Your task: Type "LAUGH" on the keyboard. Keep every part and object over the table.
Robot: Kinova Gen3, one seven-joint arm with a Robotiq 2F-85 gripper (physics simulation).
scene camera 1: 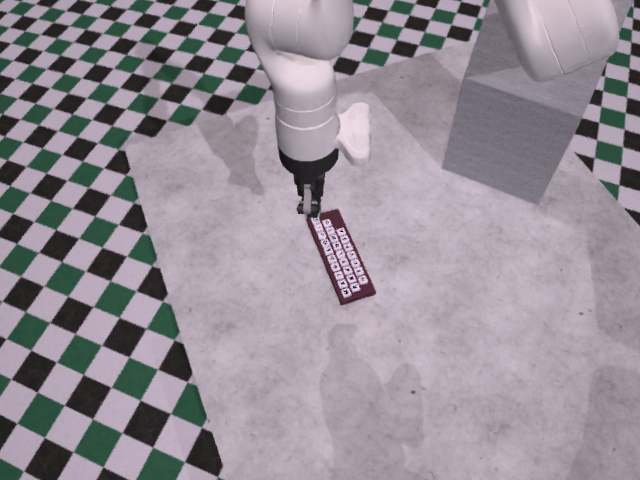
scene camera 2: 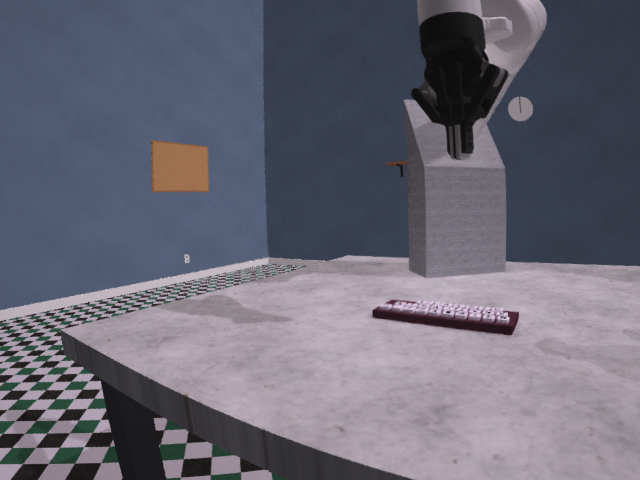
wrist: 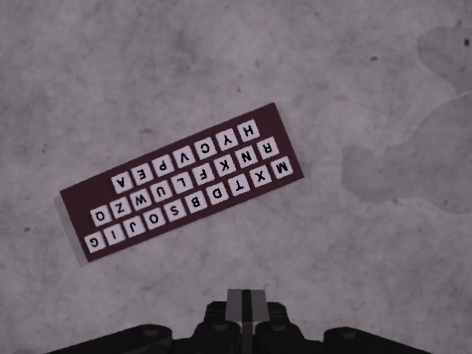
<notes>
In view: the gripper (scene camera 2: 460, 159).
The gripper also shows in scene camera 1 (scene camera 1: 313, 213) and in the wrist view (wrist: 245, 314).
</notes>
